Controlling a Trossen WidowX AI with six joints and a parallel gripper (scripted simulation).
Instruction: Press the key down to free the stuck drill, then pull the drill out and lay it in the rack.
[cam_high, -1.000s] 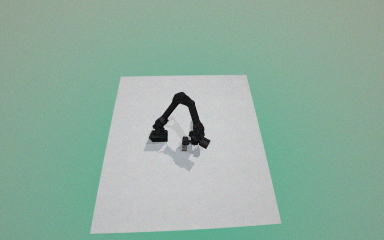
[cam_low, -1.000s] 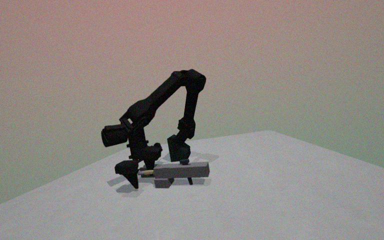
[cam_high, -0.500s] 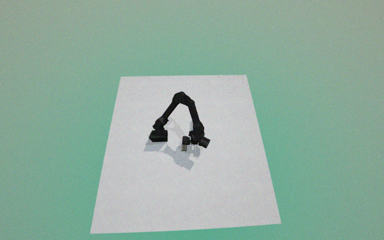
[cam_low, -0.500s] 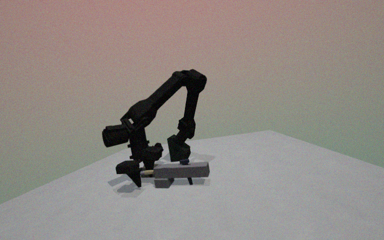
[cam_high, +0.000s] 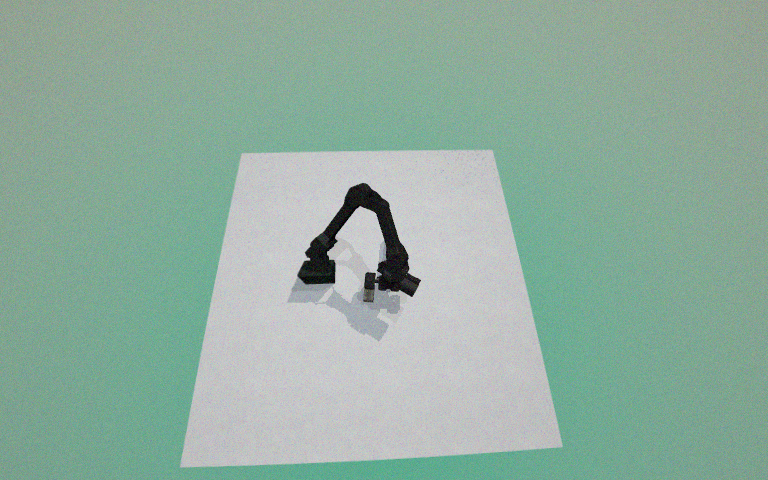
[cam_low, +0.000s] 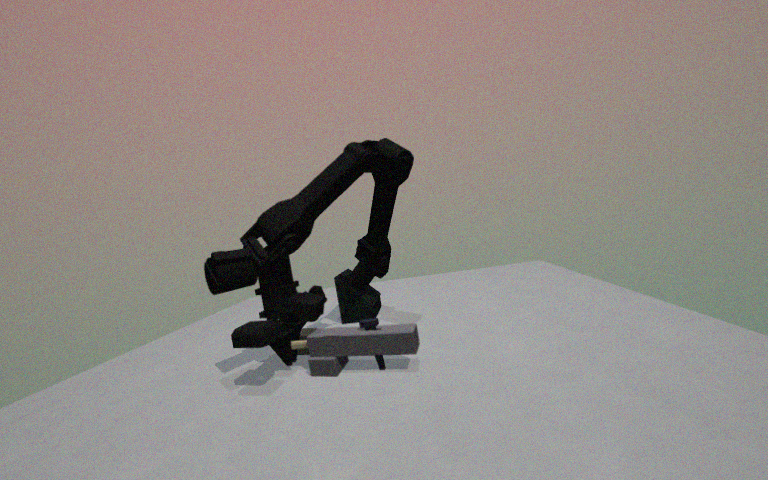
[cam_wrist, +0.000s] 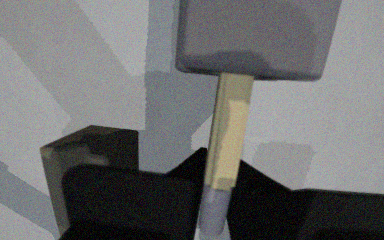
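Right now the drill is 40 mm to the left of my gripper tip, 40 mm above it and 10 mm ahead of it. From my gripper tip the other things lie so: rack 80 mm behind, 10 mm to the right, 10 mm above; grey housing block 140 mm to the left, 30 mm above, 20 mm ahead; dark key 160 mm to the left, 40 mm above, 30 mm ahead.
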